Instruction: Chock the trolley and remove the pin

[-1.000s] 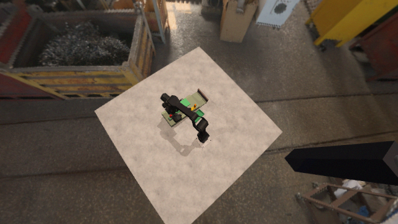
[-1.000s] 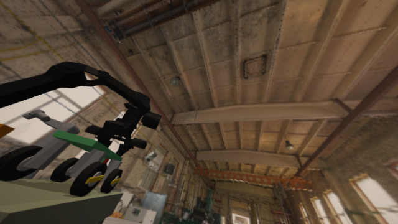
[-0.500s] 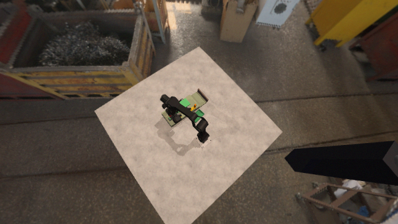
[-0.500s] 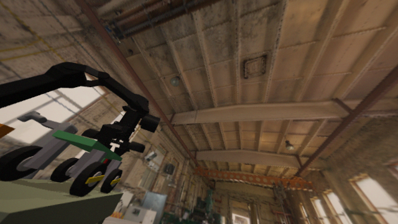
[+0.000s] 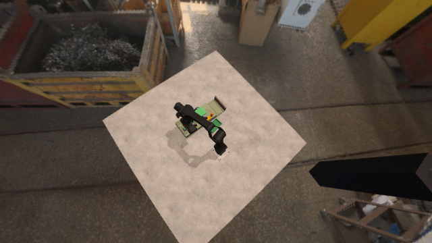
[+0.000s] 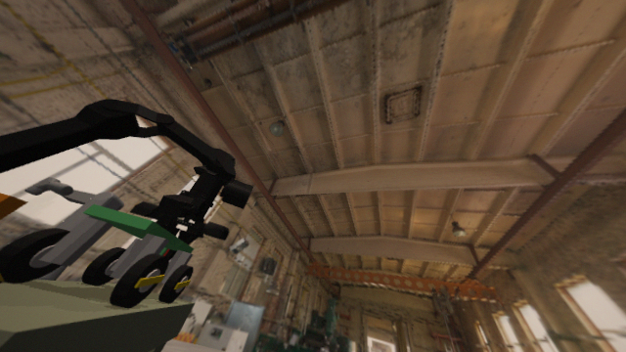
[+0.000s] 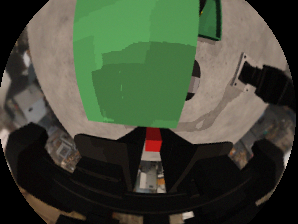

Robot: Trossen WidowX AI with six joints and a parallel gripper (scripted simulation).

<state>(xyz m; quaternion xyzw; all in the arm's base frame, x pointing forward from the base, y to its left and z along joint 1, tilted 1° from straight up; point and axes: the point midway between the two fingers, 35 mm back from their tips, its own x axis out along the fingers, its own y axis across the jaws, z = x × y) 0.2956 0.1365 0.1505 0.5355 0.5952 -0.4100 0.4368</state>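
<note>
Right now the yellow chock is 2 cm behind my gripper tip, 21 cm to the right of it and 5 cm below it. Round my gripper tip: ramp: 3 cm ahead, 11 cm to the right, 9 cm below; then trolley: 3 cm ahead, 11 cm to the right, 2 cm below; then red-headed stop pin: right at my gripper tip.
</note>
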